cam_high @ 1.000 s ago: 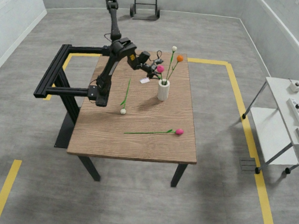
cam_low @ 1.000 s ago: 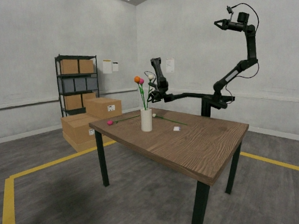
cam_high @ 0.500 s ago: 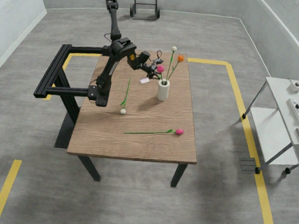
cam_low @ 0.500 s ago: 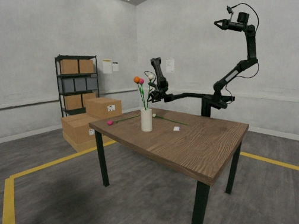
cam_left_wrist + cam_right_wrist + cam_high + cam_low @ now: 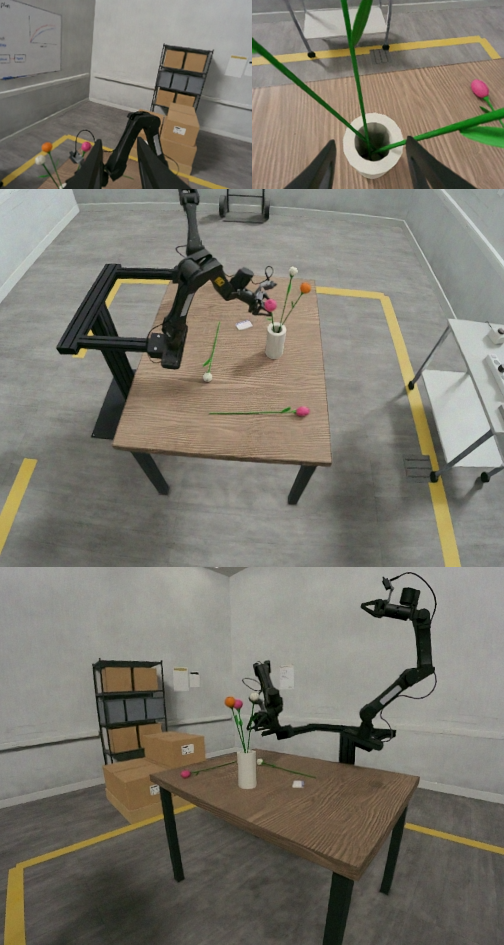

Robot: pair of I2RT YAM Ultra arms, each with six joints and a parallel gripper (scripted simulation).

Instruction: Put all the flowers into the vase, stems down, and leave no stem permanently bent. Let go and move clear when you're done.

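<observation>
Now: right hand 110 mm short of the orange flower and 90 mm below it. The rest, counted from my right hand: small white card 260 mm below, 170 mm to the left, 120 mm behind.
</observation>
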